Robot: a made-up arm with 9 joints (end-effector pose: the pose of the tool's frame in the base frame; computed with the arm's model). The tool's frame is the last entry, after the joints. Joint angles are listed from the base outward.
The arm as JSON. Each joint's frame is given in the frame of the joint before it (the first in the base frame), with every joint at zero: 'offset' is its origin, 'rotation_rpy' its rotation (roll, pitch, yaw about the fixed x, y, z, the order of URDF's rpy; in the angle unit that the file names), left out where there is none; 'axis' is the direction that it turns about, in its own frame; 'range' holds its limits. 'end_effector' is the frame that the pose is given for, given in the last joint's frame.
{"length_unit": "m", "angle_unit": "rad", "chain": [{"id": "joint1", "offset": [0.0, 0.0, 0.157], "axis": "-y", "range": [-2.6, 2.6]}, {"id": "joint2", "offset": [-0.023, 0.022, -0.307], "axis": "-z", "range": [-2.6, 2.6]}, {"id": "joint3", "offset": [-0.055, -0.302, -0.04], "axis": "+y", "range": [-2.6, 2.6]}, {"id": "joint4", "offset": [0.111, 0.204, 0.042], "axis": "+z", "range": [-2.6, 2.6]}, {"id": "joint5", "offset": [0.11, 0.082, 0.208], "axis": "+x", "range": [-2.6, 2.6]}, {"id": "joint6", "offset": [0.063, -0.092, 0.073], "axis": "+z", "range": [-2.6, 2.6]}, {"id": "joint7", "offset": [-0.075, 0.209, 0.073], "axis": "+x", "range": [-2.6, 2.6]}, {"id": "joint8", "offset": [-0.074, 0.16, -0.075], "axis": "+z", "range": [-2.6, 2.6]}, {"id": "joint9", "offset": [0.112, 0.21, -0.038], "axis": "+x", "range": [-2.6, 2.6]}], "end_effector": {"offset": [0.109, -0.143, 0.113]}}
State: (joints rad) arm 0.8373 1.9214 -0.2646 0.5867 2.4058 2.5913 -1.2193 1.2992 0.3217
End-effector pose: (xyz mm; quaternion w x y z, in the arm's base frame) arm 457.5 38.6 327.3 0.0788 -0.7572 -0.4899 -0.4248
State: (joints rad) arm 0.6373 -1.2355 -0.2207 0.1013 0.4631 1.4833 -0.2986 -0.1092 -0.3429
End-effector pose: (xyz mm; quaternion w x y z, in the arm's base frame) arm -30.2 -284.3 99.0 0.1023 -0.1170 -0.4623 0.8730
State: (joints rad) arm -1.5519 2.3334 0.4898 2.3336 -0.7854 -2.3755 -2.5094 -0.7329 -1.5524
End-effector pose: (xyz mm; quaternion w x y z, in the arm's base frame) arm -67.2 -206.8 384.4 0.8785 0.2055 -0.3193 -0.2901
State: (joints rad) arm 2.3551 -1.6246 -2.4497 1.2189 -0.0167 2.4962 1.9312 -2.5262 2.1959
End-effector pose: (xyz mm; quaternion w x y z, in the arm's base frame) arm -39.2 -761.0 526.4 0.4458 0.2546 0.5588 -0.6513
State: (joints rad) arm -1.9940 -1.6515 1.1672 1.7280 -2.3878 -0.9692 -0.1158 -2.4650 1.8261
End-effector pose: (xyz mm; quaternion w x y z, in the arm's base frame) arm -374.0 258.9 409.2 0.0248 0.3673 0.0142 -0.9297
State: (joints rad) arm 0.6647 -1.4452 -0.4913 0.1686 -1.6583 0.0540 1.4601 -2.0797 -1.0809
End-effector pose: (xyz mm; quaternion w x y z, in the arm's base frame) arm 14.8 55.4 101.9 0.8966 -0.1778 -0.2417 -0.3256
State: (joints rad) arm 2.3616 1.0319 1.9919 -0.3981 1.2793 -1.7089 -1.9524 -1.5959 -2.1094
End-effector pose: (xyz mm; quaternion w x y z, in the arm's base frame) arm 808.2 -35.7 255.4 0.0112 -0.8881 0.3907 0.2418
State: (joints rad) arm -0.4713 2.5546 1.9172 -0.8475 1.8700 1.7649 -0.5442 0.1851 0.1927
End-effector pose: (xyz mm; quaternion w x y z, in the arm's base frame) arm -189.9 -148.0 -239.6 0.3790 -0.1726 -0.0731 -0.9062
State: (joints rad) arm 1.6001 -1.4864 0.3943 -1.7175 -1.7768 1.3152 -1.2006 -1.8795 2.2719
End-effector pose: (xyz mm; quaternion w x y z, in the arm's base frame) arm 138.1 360.8 575.4 0.6892 -0.3202 -0.5222 0.3870
